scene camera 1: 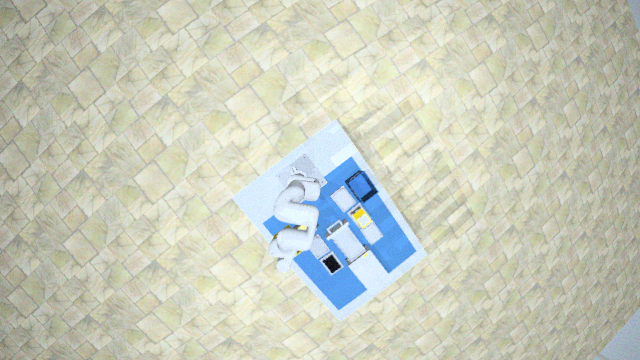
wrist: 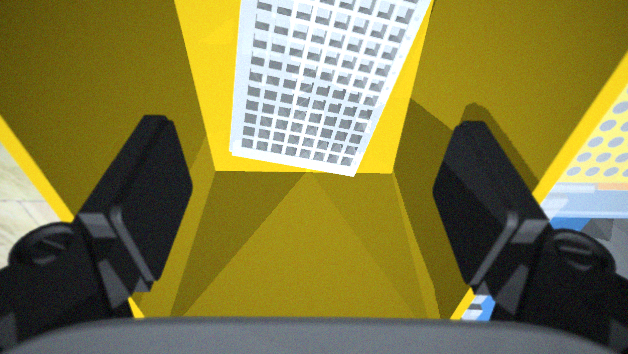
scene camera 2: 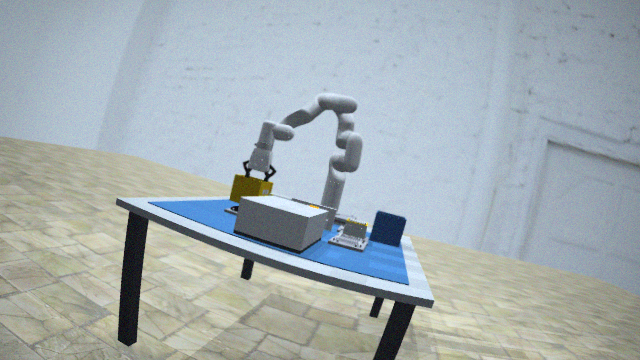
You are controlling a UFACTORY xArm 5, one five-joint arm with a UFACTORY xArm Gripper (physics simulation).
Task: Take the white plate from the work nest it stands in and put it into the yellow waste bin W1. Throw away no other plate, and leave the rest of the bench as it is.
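Places are measured from the arm's base along level axes (x up, y ahead, z left), in centimetres.
Pixels of known places: gripper, fingertip midpoint: (wrist: 314, 155).
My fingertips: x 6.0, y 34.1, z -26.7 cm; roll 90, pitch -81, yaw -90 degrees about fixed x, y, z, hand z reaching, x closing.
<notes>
Behind a point stands the place of what it marks.
The white plate (wrist: 315, 85) @(y 35.8, x -1.8, z -26.4 cm), a grid of square wells, is down inside the yellow waste bin (wrist: 310, 250) @(y 43.2, x 3.4, z -25.3 cm) (scene camera 2: 244, 187) @(y 43.8, x 3.9, z -26.4 cm), beyond the fingertips and apart from both fingers. It looks slightly turned against the bin walls; its far end is cut off by the wrist view's top edge. I cannot tell whether it rests fully on the bin floor. My gripper (wrist: 314, 155) @(y 34.1, x 6.0, z -26.7 cm) (scene camera 2: 257, 177) @(y 34.1, x 6.0, z -26.7 cm) is open and empty, with its fingers spread inside the bin's mouth near the side walls. In scene camera 1 the arm hides the gripper and most of the bin.
A large grey box-shaped device (scene camera 2: 280, 220) @(y 100.6, x 3.7, z 18.8 cm) (scene camera 1: 348, 243) @(y 59.5, x -1.8, z 9.5 cm) stands mid-bench. A dark blue bin (scene camera 2: 388, 228) @(y 33.3, x 3.1, z 37.4 cm) (scene camera 1: 370, 194) @(y 32.7, x 3.1, z 39.3 cm) stands at the far side. A nest with a yellow-topped item (scene camera 1: 360, 218) @(y 44.2, x 4.1, z 25.1 cm) (scene camera 2: 356, 227) @(y 51.2, x 2.0, z 27.8 cm) and a black-topped item (scene camera 1: 331, 263) @(y 66.9, x -1.3, z -8.9 cm) are on the bench. A yellow perforated item (wrist: 607, 150) @(y 34.7, x 2.1, z -12.8 cm) is beside the bin.
</notes>
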